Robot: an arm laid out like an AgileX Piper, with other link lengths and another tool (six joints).
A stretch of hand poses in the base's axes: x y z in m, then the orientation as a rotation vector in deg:
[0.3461 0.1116 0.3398 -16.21 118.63 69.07]
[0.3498 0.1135 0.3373 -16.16 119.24 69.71]
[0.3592 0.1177 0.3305 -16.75 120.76 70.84]
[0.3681 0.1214 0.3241 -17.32 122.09 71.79]
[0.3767 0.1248 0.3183 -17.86 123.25 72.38]
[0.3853 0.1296 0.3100 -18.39 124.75 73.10]
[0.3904 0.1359 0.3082 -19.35 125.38 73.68]
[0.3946 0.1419 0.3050 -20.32 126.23 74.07]
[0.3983 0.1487 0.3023 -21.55 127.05 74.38]
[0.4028 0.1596 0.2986 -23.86 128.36 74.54]
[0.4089 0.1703 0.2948 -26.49 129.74 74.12]
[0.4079 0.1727 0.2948 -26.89 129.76 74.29]
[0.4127 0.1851 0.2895 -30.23 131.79 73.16]
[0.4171 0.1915 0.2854 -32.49 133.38 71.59]
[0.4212 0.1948 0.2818 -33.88 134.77 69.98]
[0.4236 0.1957 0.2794 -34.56 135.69 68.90]
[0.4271 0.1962 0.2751 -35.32 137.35 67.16]
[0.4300 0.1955 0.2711 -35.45 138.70 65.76]
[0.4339 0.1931 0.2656 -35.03 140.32 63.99]
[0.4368 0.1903 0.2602 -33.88 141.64 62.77]
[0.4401 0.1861 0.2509 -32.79 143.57 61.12]
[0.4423 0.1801 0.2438 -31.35 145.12 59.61]
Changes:
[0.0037 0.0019 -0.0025 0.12 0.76 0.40]
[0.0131 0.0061 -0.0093 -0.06 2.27 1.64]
[0.0220 0.0098 -0.0157 -0.25 3.56 2.75]
[0.0306 0.0132 -0.0215 -0.57 4.58 3.63]
[0.0392 0.0180 -0.0298 -0.95 5.94 4.64]
[0.0443 0.0243 -0.0316 -1.16 6.42 5.67]
[0.0485 0.0303 -0.0348 -1.57 7.01 6.66]
[0.0522 0.0371 -0.0375 -2.08 7.48 7.78]
[0.0567 0.0480 -0.0412 -3.18 8.03 9.64]
[0.0628 0.0587 -0.0450 -4.70 8.36 11.47]
[0.0618 0.0611 -0.0450 -4.72 8.36 11.81]
[0.0666 0.0735 -0.0503 -7.08 8.84 13.95]
[0.0710 0.0799 -0.0544 -9.19 9.08 15.12]
[0.0751 0.0832 -0.0580 -11.00 9.35 15.67]
[0.0775 0.0841 -0.0604 -12.14 9.58 15.87]
[0.0810 0.0846 -0.0647 -13.94 10.19 16.04]
[0.0839 0.0839 -0.0687 -15.27 10.80 15.87]
[0.0878 0.0815 -0.0742 -16.75 11.63 15.26]
[0.0907 0.0787 -0.0796 -17.61 12.54 14.34]
[0.0940 0.0745 -0.0889 -18.94 13.84 13.46]
[0.0962 0.0685 -0.0960 -19.97 14.96 12.33]

